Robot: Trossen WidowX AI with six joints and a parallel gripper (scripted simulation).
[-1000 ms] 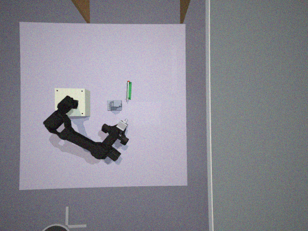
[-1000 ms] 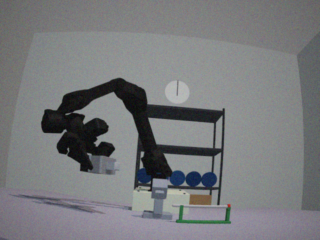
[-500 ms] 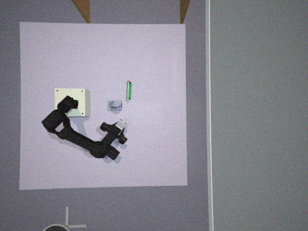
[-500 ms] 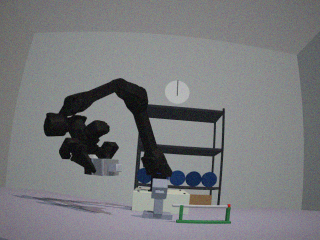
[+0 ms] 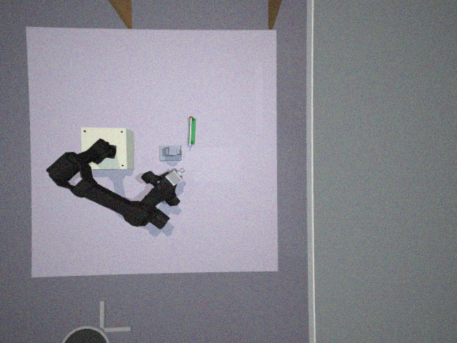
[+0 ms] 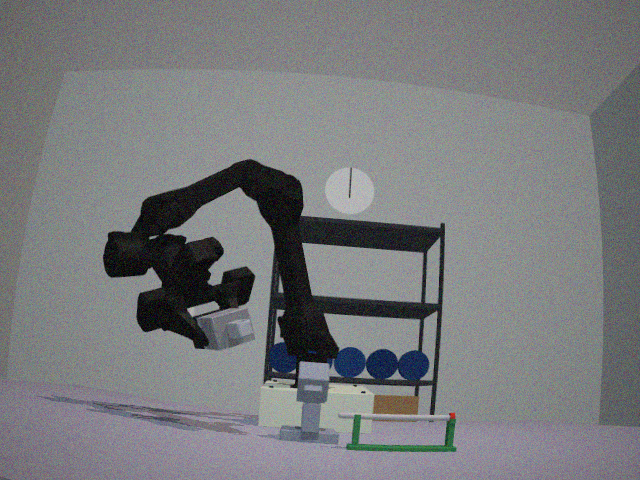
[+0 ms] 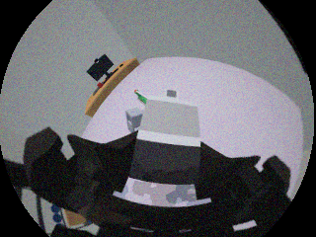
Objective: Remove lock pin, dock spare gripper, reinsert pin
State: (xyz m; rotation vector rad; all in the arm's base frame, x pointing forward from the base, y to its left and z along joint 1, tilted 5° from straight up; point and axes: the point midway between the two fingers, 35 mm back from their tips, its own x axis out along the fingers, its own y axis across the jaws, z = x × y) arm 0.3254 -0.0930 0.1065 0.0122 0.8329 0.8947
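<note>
Right now the socket is 50 mm behind my gripper tip, 120 mm to the left of it and 80 mm below it. Round my gripper tip: black spare gripper (10 mm ahead, 10 mm above); green cradle (20 mm ahead, 250 mm to the left, 110 mm below).
</note>
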